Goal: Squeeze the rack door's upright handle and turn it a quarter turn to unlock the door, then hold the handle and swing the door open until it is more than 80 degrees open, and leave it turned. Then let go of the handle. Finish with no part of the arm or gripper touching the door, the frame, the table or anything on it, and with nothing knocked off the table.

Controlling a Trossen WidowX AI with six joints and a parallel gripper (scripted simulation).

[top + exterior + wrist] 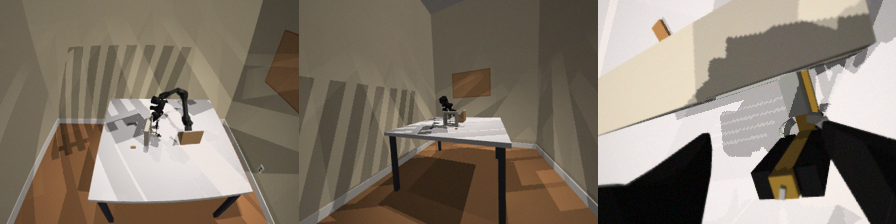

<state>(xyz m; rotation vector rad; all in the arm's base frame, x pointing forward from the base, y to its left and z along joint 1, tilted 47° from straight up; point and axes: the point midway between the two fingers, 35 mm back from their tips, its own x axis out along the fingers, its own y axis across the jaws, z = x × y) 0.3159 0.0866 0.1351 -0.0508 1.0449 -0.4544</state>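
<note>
Right now my gripper tip is 60 mm above the door handle and 30 mm past it. From my gripper tip the other things lie so: orange piece (190 mm ahead, 170 mm to the left, 170 mm below); grey bar (220 mm ahead, 170 mm below, 150 mm to the right).
</note>
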